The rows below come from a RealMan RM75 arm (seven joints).
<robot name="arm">
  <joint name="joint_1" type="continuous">
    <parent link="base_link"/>
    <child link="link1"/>
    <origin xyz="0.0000 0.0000 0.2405"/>
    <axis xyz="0 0 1"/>
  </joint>
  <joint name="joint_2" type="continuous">
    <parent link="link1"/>
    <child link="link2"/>
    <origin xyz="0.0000 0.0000 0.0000" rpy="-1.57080 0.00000 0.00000"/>
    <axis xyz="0 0 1"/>
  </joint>
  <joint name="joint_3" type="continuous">
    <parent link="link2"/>
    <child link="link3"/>
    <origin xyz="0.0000 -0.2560 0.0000" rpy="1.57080 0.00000 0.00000"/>
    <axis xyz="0 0 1"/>
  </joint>
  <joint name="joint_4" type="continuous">
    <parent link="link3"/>
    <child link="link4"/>
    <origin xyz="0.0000 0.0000 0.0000" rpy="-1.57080 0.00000 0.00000"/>
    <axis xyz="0 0 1"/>
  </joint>
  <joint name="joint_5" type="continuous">
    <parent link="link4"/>
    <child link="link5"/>
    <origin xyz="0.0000 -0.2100 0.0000" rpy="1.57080 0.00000 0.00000"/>
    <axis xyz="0 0 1"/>
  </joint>
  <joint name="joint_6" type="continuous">
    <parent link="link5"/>
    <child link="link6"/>
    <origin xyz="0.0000 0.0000 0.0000" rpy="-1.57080 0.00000 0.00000"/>
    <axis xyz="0 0 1"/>
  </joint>
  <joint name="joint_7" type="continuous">
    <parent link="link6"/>
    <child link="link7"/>
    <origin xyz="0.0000 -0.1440 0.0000" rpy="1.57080 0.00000 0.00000"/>
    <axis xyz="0 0 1"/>
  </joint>
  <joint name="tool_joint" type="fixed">
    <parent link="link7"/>
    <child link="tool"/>
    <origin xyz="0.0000 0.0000 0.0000"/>
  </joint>
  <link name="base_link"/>
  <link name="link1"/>
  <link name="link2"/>
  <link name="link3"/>
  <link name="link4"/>
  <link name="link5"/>
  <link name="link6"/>
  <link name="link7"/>
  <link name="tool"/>
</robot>
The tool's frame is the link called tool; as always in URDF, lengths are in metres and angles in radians. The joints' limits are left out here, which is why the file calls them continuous.
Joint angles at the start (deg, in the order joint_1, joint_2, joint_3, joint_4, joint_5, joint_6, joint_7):
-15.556, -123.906, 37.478, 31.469, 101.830, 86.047, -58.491
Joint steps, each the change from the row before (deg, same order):
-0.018, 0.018, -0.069, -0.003, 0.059, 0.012, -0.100
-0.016, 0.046, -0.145, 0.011, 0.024, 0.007, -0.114
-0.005, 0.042, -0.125, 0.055, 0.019, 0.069, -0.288
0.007, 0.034, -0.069, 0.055, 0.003, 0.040, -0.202
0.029, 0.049, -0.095, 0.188, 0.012, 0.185, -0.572
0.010, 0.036, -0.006, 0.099, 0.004, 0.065, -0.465
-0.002, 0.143, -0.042, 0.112, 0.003, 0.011, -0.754
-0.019, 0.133, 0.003, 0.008, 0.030, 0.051, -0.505
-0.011, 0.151, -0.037, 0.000, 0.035, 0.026, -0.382
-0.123, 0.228, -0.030, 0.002, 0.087, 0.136, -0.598
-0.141, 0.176, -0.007, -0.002, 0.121, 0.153, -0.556
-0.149, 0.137, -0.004, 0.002, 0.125, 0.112, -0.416
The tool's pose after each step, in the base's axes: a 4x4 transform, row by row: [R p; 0 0 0 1], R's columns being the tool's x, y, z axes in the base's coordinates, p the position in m. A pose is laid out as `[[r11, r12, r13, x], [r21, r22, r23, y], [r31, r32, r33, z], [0, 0, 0, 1]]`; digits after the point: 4 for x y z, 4 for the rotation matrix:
[[0.6994, 0.5703, 0.4308, -0.3148], [0.2531, -0.7613, 0.5970, 0.2601], [0.6685, -0.3085, -0.6768, -0.0273], [0, 0, 0, 1]]
[[0.6983, 0.5723, 0.4299, -0.3151], [0.2539, -0.7597, 0.5987, 0.2603], [0.6692, -0.3089, -0.6758, -0.0266], [0, 0, 0, 1]]
[[0.6957, 0.5755, 0.4299, -0.3153], [0.2563, -0.7580, 0.5998, 0.2605], [0.6710, -0.3071, -0.6748, -0.0259], [0, 0, 0, 1]]
[[0.6941, 0.5776, 0.4296, -0.3155], [0.2579, -0.7568, 0.6007, 0.2606], [0.6721, -0.3061, -0.6743, -0.0253], [0, 0, 0, 1]]
[[0.6896, 0.5823, 0.4306, -0.3156], [0.2622, -0.7550, 0.6010, 0.2607], [0.6751, -0.3015, -0.6733, -0.0242], [0, 0, 0, 1]]
[[0.6860, 0.5864, 0.4308, -0.3156], [0.2668, -0.7535, 0.6009, 0.2608], [0.6770, -0.2973, -0.6733, -0.0236], [0, 0, 0, 1]]
[[0.6808, 0.5938, 0.4289, -0.3163], [0.2746, -0.7497, 0.6021, 0.2613], [0.6790, -0.2921, -0.6735, -0.0222], [0, 0, 0, 1]]
[[0.6773, 0.5983, 0.4282, -0.3167], [0.2805, -0.7480, 0.6015, 0.2614], [0.6802, -0.2873, -0.6744, -0.0214], [0, 0, 0, 1]]
[[0.6750, 0.6019, 0.4266, -0.3173], [0.2849, -0.7461, 0.6018, 0.2616], [0.6806, -0.2847, -0.6751, -0.0203], [0, 0, 0, 1]]
[[0.6720, 0.6053, 0.4268, -0.3176], [0.2905, -0.7455, 0.5999, 0.2623], [0.6812, -0.2791, -0.6768, -0.0189], [0, 0, 0, 1]]
[[0.6691, 0.6077, 0.4278, -0.3175], [0.2958, -0.7459, 0.5968, 0.2629], [0.6818, -0.2728, -0.6788, -0.0179], [0, 0, 0, 1]]
[[0.6676, 0.6087, 0.4287, -0.3172], [0.2995, -0.7467, 0.5938, 0.2636], [0.6817, -0.2680, -0.6808, -0.0172], [0, 0, 0, 1]]

